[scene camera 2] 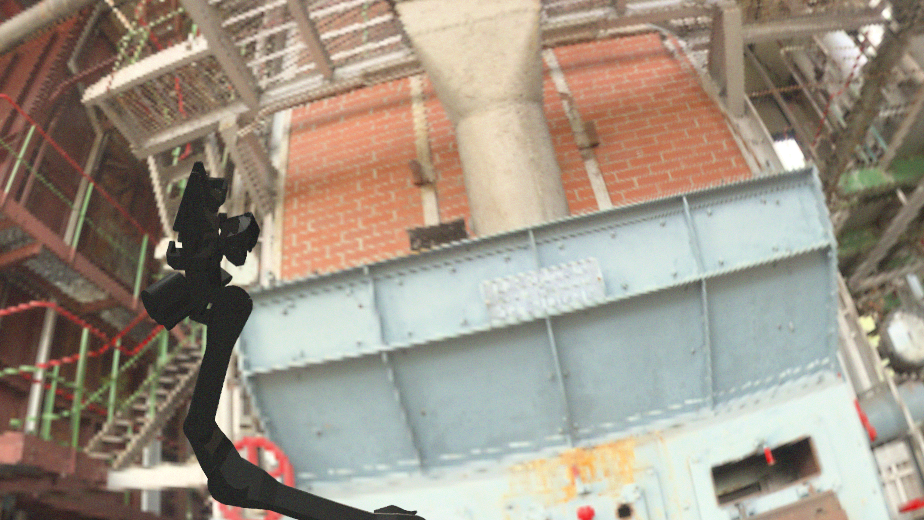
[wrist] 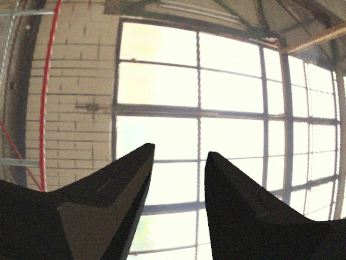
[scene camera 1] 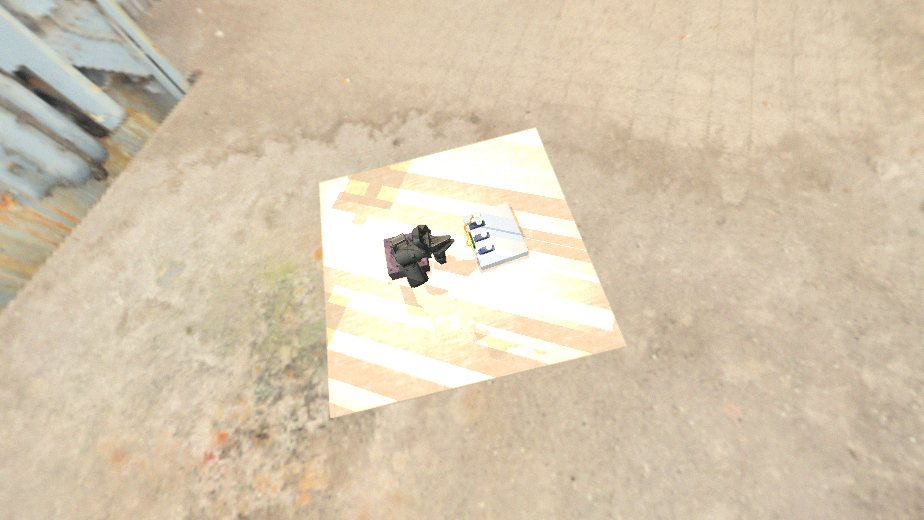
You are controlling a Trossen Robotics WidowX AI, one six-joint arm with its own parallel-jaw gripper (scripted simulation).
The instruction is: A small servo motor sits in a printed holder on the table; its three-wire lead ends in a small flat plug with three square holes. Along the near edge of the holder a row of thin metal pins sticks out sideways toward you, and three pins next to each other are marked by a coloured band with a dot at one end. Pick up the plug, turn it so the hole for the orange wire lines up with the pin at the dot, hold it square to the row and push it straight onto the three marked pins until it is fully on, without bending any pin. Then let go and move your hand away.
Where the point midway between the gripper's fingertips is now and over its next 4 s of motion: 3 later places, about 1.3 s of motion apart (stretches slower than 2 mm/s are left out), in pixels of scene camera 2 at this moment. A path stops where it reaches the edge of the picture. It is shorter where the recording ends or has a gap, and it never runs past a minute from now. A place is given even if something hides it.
The gripper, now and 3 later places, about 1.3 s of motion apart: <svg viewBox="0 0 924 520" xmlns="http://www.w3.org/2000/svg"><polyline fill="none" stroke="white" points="196,167 230,177 308,185 393,183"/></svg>
